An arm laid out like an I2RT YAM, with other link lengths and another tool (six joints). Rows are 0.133 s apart.
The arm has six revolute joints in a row. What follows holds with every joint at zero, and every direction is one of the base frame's. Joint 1 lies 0.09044 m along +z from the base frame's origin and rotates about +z. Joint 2 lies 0.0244 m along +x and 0.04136 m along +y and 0.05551 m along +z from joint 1 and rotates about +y. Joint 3 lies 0.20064 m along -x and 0.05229 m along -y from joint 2 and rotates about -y. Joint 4 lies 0.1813 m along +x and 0.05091 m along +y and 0.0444 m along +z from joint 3 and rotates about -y. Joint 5 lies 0.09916 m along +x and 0.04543 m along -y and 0.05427 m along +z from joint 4 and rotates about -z. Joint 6 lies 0.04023 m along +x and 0.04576 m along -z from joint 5 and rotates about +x. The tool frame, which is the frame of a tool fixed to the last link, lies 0.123 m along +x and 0.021 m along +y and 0.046 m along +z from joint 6; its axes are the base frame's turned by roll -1.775, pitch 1.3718 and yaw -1.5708 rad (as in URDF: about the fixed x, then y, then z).
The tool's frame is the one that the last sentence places.
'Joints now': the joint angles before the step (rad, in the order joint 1, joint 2, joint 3, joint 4, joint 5, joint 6). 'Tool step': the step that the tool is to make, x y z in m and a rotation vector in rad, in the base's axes. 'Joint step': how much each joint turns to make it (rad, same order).
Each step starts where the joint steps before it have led.
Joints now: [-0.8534, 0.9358, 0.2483, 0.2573, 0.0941, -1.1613]
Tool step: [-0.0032, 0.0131, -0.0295, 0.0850, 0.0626, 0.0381]
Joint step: [-0.0005, 0.0403, -0.0167, -0.0475, -0.0382, -0.0102]
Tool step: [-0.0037, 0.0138, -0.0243, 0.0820, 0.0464, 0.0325]
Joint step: [0.0006, 0.0387, -0.0150, -0.0386, -0.0371, -0.0017]
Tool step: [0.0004, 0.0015, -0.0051, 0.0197, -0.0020, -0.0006]
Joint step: [-0.0003, 0.0287, -0.0085, 0.0235, -0.0083, 0.0118]
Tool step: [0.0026, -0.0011, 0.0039, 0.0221, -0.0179, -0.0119]
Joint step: [0.0002, 0.0030, 0.0241, -0.0262, -0.0071, 0.0297]
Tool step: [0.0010, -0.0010, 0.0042, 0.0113, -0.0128, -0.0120]
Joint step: [0.0000, -0.0117, 0.0171, -0.0290, -0.0007, 0.0209]
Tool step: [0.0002, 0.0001, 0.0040, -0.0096, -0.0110, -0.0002]
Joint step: [0.0003, -0.0234, -0.0034, -0.0055, -0.0008, 0.0019]
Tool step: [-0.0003, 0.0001, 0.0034, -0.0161, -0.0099, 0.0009]
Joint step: [0.0001, -0.0246, -0.0114, 0.0055, 0.0012, -0.0030]
